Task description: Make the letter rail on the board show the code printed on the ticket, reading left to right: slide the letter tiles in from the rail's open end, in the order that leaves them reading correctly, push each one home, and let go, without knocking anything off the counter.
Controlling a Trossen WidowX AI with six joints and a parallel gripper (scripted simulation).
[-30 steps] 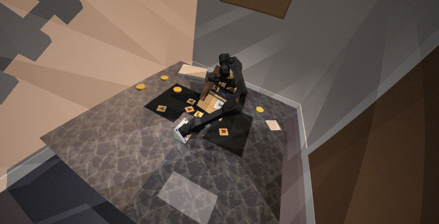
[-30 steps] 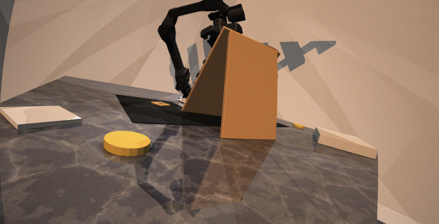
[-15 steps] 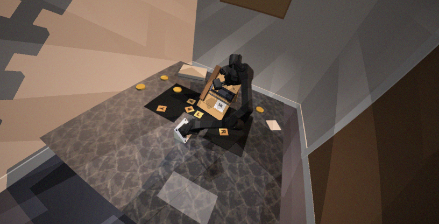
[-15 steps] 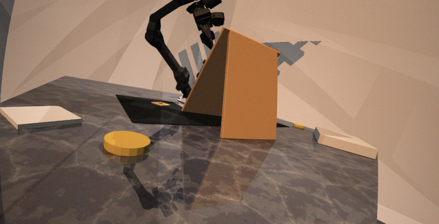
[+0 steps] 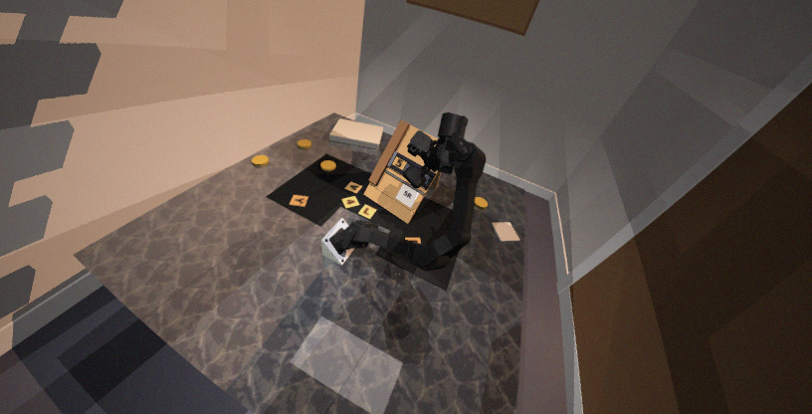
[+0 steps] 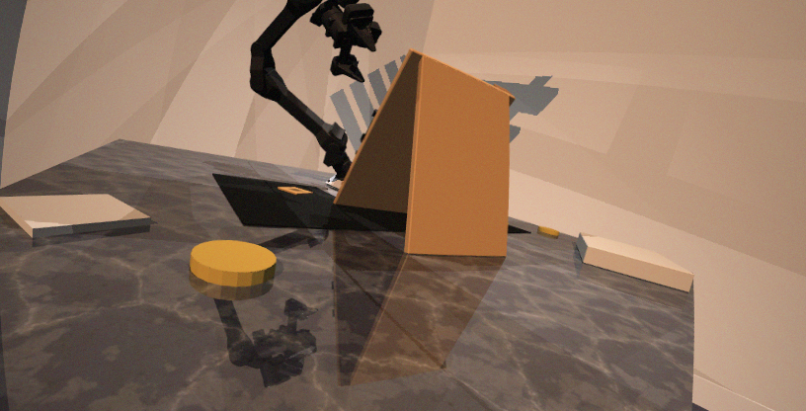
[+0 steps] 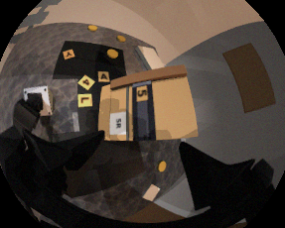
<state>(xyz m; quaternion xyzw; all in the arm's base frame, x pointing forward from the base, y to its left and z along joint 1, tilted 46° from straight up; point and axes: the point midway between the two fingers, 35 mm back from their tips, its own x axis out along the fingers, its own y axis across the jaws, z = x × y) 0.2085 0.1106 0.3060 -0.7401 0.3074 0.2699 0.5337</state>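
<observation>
Right now the white ticket is 220 mm below my gripper tip, 60 mm ahead of it and 40 mm to the left of it. The rest, counted from my gripper tip: black mat 300 mm below, 140 mm to the left, 50 mm behind; then pale flat box 540 mm to the left, 420 mm ahead, 280 mm below; then pale card 400 mm to the right, 300 mm below, 220 mm ahead.
</observation>
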